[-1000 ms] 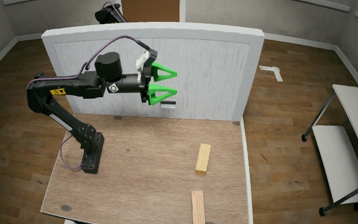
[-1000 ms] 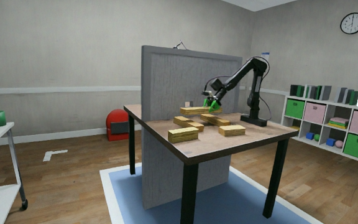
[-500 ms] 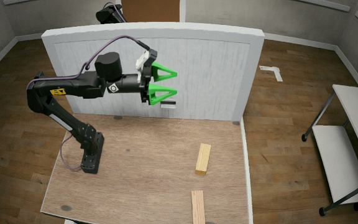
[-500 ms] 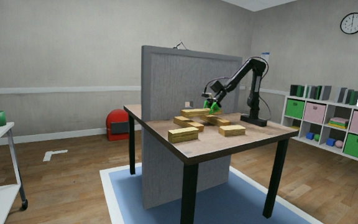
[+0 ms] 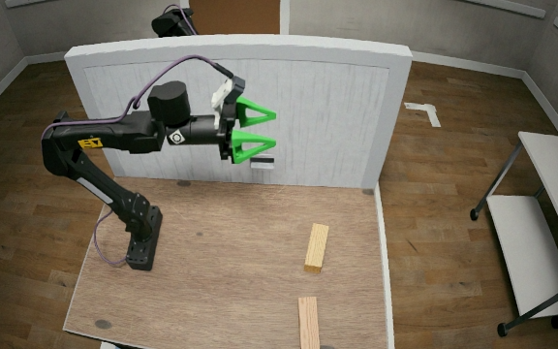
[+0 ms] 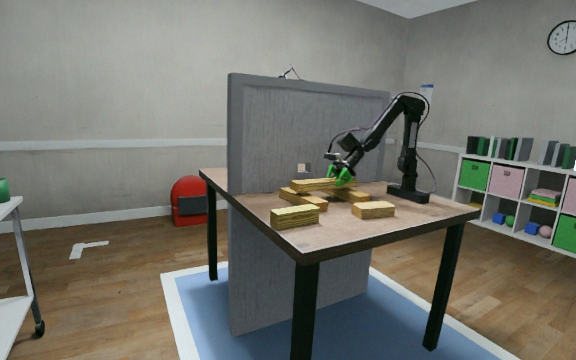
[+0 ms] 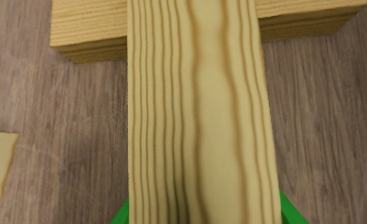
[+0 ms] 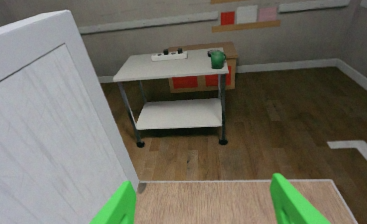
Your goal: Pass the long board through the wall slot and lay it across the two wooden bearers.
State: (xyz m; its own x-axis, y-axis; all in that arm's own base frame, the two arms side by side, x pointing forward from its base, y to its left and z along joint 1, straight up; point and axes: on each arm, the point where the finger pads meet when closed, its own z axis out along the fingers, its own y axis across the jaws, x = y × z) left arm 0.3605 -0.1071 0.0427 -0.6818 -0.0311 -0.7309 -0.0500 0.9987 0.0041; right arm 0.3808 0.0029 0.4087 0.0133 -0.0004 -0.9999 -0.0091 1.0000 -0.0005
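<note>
My left gripper is now 4 cm short of the long board.
</note>
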